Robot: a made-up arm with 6 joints. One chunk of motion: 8 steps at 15 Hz.
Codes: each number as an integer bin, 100 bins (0 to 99) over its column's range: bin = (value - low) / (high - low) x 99, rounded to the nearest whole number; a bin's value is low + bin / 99 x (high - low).
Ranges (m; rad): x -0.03..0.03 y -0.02..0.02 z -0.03..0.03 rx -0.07..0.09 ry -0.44..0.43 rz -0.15..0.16
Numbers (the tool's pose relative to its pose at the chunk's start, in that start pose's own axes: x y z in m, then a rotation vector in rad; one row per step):
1: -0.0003 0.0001 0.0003 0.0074 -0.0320 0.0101
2: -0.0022 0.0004 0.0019 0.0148 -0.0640 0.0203
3: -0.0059 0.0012 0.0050 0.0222 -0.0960 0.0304
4: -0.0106 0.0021 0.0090 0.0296 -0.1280 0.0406
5: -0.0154 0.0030 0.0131 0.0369 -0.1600 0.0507
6: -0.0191 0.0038 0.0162 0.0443 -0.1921 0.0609
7: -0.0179 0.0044 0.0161 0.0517 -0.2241 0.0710
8: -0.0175 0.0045 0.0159 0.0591 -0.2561 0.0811
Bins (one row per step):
1: 49 50 50 48 46 51
2: 46 50 53 52 43 54
3: 40 52 58 57 39 58
4: 32 55 64 62 36 61
5: 24 57 71 66 32 64
6: 18 59 76 71 28 67
7: 20 60 76 75 25 71
8: 21 61 76 80 21 74

